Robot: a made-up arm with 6 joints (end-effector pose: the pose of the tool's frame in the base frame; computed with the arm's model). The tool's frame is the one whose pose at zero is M. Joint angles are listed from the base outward.
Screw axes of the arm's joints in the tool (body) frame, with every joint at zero. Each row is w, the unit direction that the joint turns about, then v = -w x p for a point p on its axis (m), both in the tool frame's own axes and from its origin. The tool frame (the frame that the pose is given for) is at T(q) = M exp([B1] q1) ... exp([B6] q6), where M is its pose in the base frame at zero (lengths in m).
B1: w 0 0 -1 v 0.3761 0.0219 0.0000
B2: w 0 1 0 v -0.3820 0.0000 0.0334
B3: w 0 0 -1 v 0.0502 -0.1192 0.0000
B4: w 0 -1 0 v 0.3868 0.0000 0.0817
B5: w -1 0 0 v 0.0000 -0.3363 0.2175
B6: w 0 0 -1 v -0.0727 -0.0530 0.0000
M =
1 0 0 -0.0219
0 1 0 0.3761
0 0 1 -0.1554
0 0 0 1
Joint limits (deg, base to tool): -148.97..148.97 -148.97..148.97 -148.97..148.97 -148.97..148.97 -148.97..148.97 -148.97..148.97
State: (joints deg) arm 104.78 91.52 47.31 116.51 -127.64 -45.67
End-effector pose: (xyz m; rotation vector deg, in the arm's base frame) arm 0.7324 -0.2974 -0.0581 20.07 -76.21 -21.85
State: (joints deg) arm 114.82 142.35 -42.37 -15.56 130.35 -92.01
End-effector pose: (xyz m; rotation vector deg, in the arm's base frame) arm 0.3871 -0.3767 0.0975 32.30 -4.00 110.11
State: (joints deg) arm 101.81 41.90 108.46 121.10 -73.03 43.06
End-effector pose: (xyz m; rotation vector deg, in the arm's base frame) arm -0.2317 -0.2844 0.2300 -74.92 -20.29 -111.94
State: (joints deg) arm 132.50 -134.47 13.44 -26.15 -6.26 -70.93
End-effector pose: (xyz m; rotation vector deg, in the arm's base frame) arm 0.1104 -0.6425 0.4067 -113.06 2.71 -37.74
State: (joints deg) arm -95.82 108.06 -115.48 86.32 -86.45 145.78
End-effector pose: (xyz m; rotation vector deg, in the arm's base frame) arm -0.2856 0.1669 0.9926 78.18 -130.88 8.02
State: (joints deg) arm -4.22 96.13 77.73 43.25 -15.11 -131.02
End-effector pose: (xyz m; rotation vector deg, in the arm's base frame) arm -0.2593 0.0382 0.0410 8.40 79.28 83.42
